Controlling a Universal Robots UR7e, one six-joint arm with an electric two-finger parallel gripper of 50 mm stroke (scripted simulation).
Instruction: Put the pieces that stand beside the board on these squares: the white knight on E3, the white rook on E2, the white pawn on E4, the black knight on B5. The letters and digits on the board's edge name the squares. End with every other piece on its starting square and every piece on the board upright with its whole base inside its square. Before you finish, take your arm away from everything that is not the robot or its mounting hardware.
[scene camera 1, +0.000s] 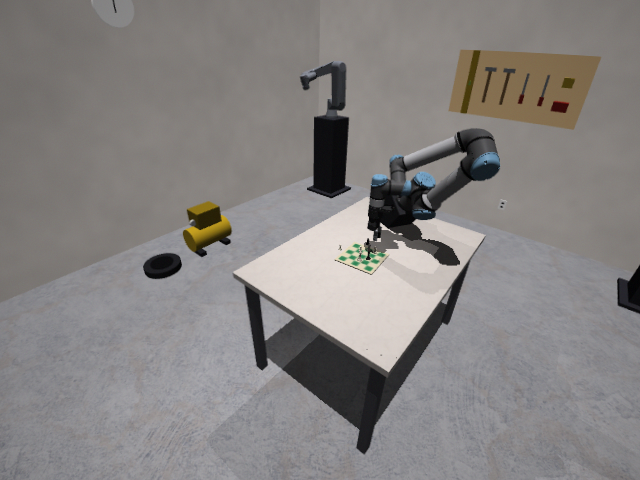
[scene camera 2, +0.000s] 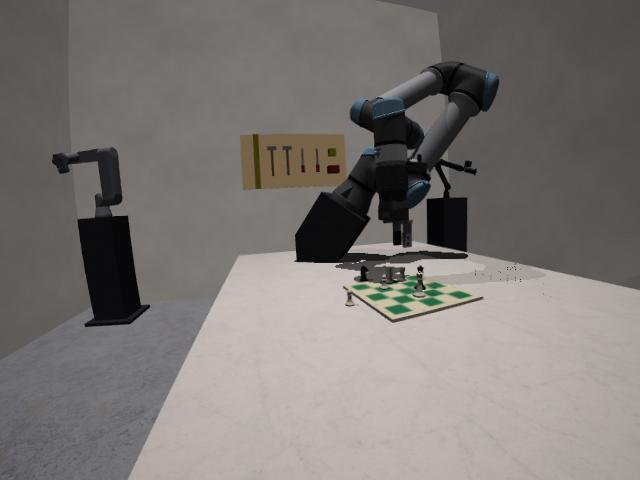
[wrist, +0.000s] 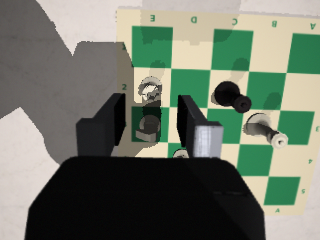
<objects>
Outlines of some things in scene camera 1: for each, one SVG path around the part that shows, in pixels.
A cream chessboard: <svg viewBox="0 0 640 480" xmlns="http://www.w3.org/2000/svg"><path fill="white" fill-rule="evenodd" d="M335 261L372 275L389 254L376 250L377 253L374 254L374 248L370 247L371 259L366 260L368 246L354 242L336 257Z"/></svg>
</objects>
